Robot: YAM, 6 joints.
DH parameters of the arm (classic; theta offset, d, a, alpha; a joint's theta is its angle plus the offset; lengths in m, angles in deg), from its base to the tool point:
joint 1: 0 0.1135 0.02 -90
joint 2: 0 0 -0.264 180
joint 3: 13.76 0 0.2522 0
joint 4: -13.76 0 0.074 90
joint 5: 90 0 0 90
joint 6: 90 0.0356 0 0
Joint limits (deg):
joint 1: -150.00..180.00
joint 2: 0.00..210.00
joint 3: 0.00..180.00
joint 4: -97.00..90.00
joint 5: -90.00..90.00
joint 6: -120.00..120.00
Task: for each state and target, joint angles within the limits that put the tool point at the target. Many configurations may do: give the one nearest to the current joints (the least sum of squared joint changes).
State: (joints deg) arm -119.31 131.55 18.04 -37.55 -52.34 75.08
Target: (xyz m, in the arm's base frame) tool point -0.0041 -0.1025 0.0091
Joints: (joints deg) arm -108.81 129.69 22.73 -36.85 -55.03 75.08
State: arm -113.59 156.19 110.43 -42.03 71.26 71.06
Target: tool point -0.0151 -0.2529 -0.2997
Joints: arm -86.09 201.11 106.67 -34.45 65.18 71.06
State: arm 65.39 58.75 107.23 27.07 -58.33 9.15
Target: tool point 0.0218 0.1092 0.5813
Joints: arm 62.44 55.88 86.45 22.67 -61.20 9.15
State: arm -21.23 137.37 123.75 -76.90 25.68 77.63
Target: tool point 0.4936 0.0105 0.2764
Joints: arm 2.91 134.42 136.82 -66.53 24.09 77.63
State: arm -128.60 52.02 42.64 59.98 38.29 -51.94
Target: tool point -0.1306 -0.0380 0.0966
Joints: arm -150.00 64.94 0.00 22.80 65.49 -51.94
